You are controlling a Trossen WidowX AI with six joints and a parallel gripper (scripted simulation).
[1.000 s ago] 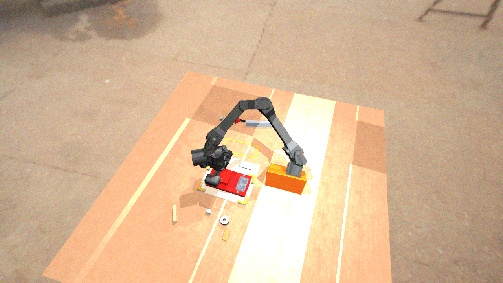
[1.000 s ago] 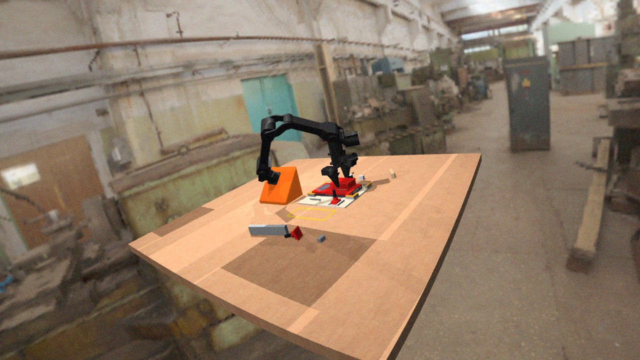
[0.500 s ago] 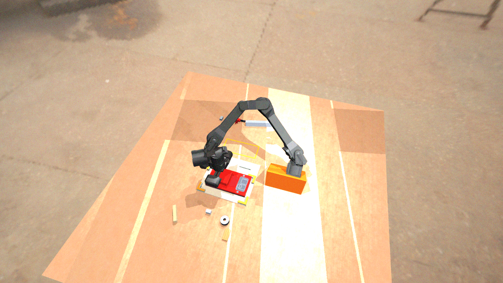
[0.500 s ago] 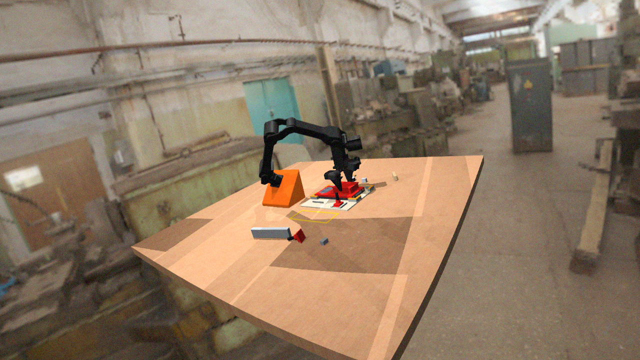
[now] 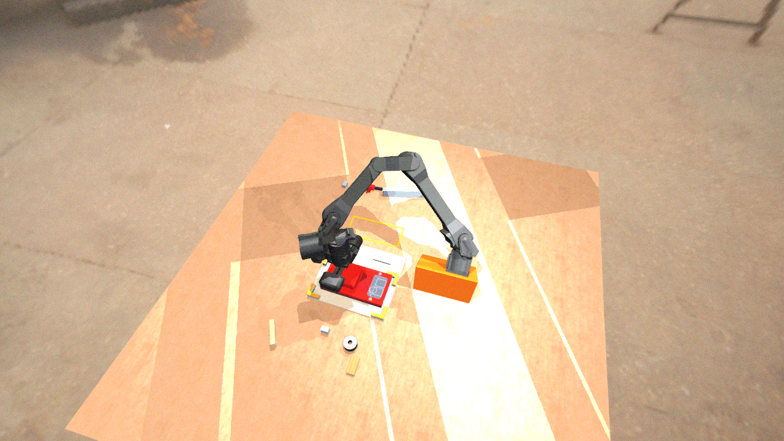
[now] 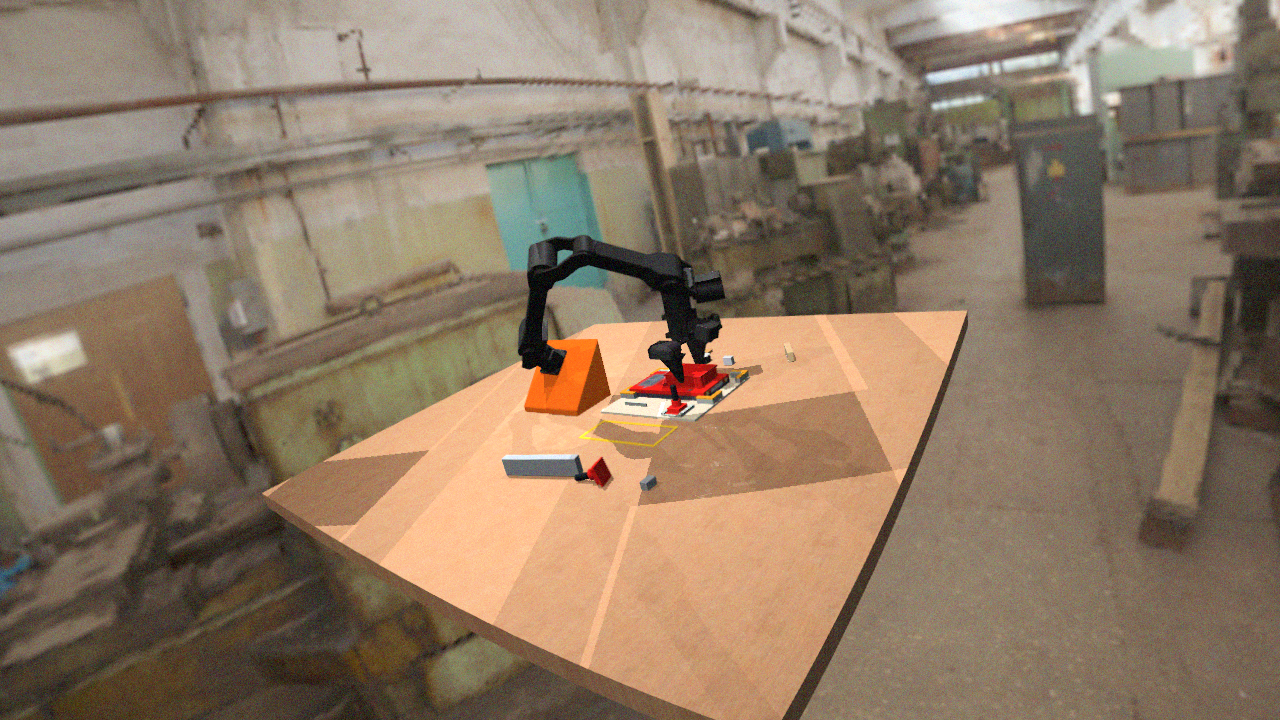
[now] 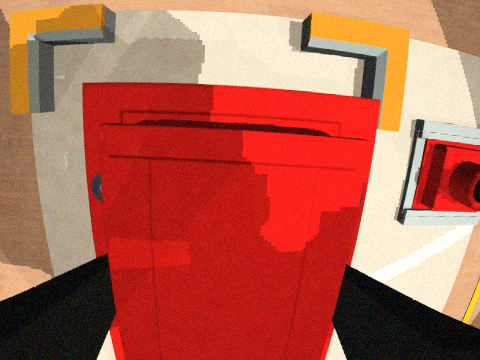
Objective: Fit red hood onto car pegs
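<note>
My gripper tip is now 10 mm below the red hood. Also, from my gripper tip: grey engine block (10 mm below); then grey bar (400 mm to the right, 60 mm behind, 20 mm below).
</note>
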